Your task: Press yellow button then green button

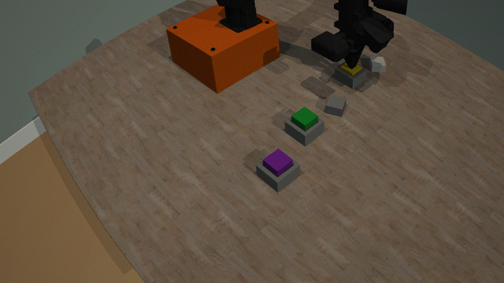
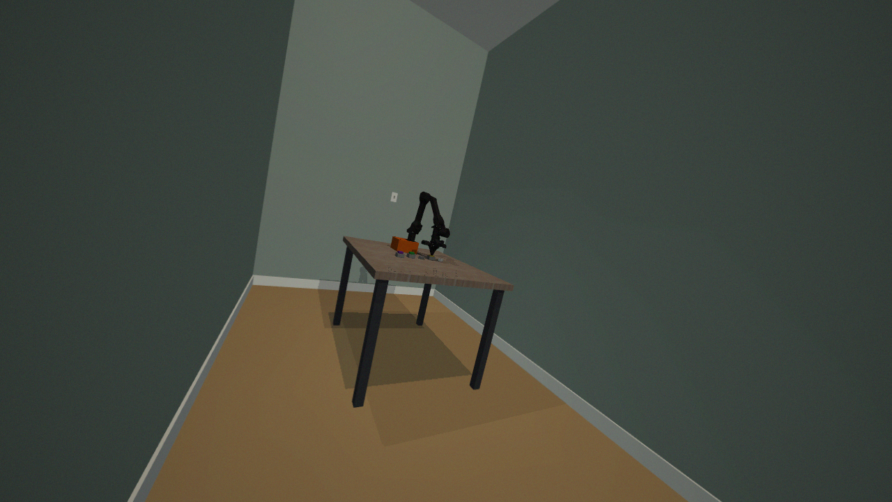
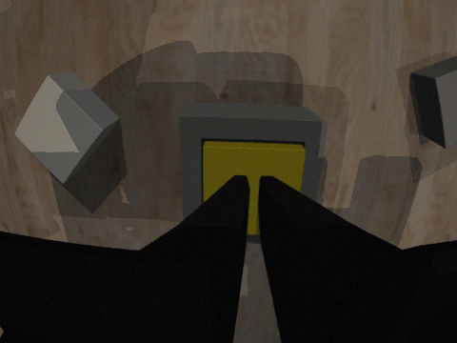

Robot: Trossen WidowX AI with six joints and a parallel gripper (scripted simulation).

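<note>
The yellow button lies 1 cm below my gripper tip. Round my gripper tip: grey block 9 cm to the right, 4 cm ahead, 2 cm below; then white block 8 cm to the left, 2 cm below, 1 cm ahead; then green button 17 cm to the right, 4 cm ahead.
</note>
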